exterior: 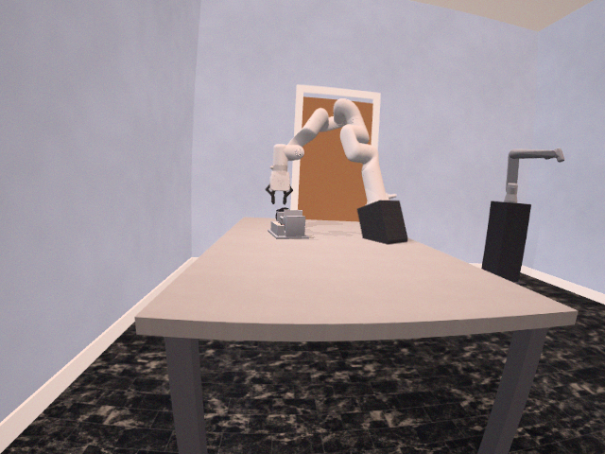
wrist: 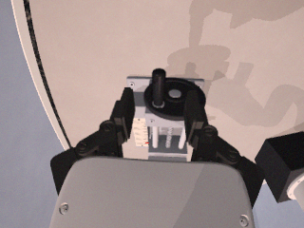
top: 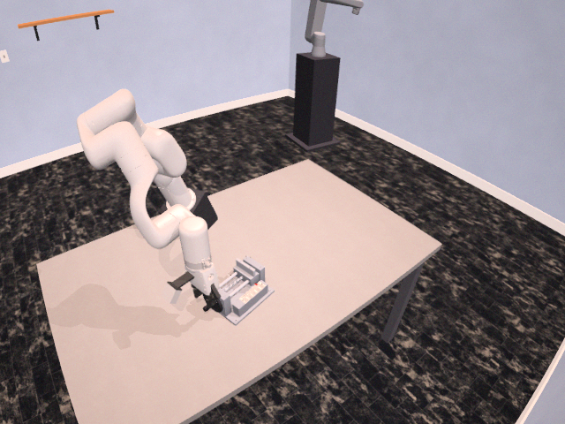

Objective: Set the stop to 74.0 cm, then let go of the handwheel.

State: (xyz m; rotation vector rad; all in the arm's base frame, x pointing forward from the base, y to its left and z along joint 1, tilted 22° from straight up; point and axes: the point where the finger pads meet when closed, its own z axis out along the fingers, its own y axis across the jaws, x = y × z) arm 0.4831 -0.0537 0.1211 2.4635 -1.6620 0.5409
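Right now the handwheel knob is 10 mm to the left of my hand and 50 mm below it. From my hand the other things lie so: sliding stop block (80 mm behind, 180 mm to the left, 60 mm below); black handwheel (10 mm behind, 20 mm to the left, 60 mm below).
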